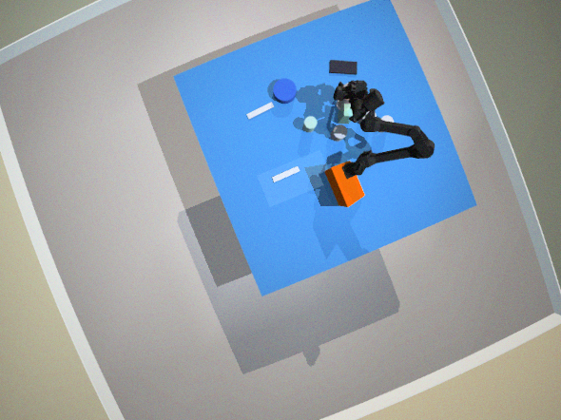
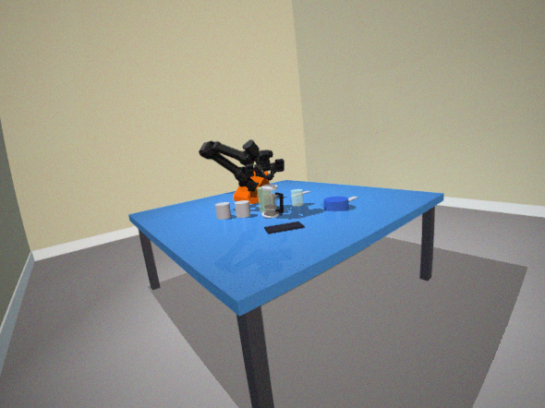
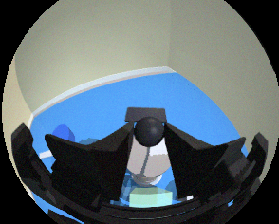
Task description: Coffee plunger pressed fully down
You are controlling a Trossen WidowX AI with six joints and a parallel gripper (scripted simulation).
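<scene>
Right now my gripper tip is 100 mm above the coffee press and 10 mm to the right of it. The rest, counted from my gripper tip: flat black slab (190 mm below, 160 mm ahead, 80 mm to the right); blue pan (270 mm to the left, 170 mm below, 160 mm ahead); pale green mug (230 mm to the left, 150 mm below, 70 mm behind).
</scene>
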